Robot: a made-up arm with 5 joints.
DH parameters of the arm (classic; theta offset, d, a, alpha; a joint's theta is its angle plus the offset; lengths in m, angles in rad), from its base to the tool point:
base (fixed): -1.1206 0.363 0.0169 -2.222
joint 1: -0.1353 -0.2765 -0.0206 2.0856
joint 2: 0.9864 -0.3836 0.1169 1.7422
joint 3: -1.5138 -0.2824 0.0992 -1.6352
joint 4: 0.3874 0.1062 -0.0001 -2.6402
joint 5: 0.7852 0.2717 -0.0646 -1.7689
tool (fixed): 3.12 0.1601 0 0
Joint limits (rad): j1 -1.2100..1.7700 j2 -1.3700..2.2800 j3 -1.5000..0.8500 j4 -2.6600..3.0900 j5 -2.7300..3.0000
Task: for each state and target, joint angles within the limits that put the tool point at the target. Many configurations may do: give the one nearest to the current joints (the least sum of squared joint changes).
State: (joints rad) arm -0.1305 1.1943 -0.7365 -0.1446 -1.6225
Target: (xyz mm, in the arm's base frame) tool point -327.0 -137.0 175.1
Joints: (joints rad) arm -0.5386 0.3778 -0.8547 -0.2292 -1.1411
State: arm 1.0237 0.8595 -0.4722 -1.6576 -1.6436
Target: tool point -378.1 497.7 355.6
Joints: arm 1.1768 1.0277 -0.0738 -1.0733 -2.3598
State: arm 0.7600 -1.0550 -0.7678 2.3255 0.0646
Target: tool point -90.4 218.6 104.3
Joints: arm 0.7398 -1.1905 -0.5950 2.5654 -0.0557
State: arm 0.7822 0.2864 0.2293 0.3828 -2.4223
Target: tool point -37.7 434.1 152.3
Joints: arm 0.6006 -0.1674 0.2284 0.5365 -2.4105
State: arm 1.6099 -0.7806 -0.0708 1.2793 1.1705
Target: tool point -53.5 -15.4 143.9
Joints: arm 1.7700 -1.0936 -0.7958 0.6756 1.6698
